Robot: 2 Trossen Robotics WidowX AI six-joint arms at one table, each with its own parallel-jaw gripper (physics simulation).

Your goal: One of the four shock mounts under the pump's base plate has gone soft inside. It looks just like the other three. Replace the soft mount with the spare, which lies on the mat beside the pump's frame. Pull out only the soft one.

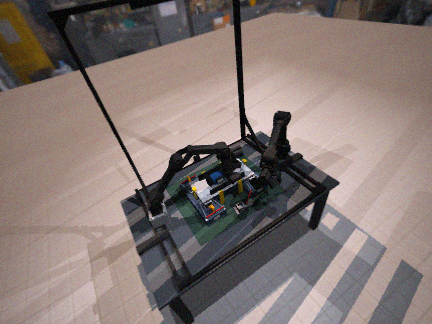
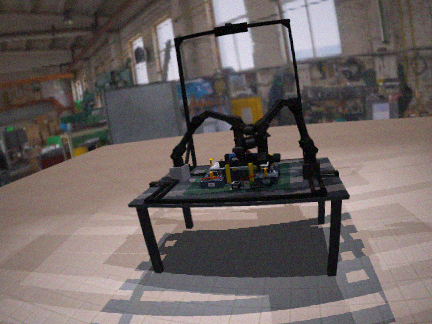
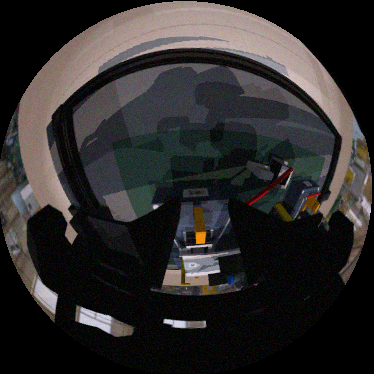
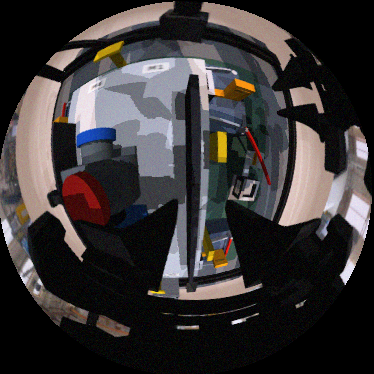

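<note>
The pump, with a red disc (image 4: 85, 199) and blue ring (image 4: 96, 136), sits on the pale base plate (image 4: 150, 107) (image 1: 201, 188). Labels M1 (image 4: 156, 67) and M4 (image 4: 96, 86) mark the plate. My left gripper (image 3: 204, 201) (image 1: 270, 181) (image 4: 275, 100) is open, facing the orange-tabbed mount (image 3: 200, 225) (image 4: 239, 89) beside M1. My right gripper (image 4: 201, 203) (image 1: 233, 172) is open above the plate's edge; a long black bar (image 4: 192, 145) shows between its fingertips, unheld. The spare (image 4: 245, 187) (image 3: 281, 170) (image 1: 240, 206), a pale block with a square opening, lies on the mat. Which mount is soft cannot be told.
A red lever (image 3: 272, 186) (image 4: 258, 156) sticks out between the left gripper and the spare. Yellow posts (image 1: 222, 196) (image 4: 218, 146) stand along the plate's near side. The dark blue frame (image 1: 215, 215) (image 3: 302, 192) rests on the green mat (image 1: 202, 234). Another orange tab (image 4: 219, 258) shows beyond the right fingers.
</note>
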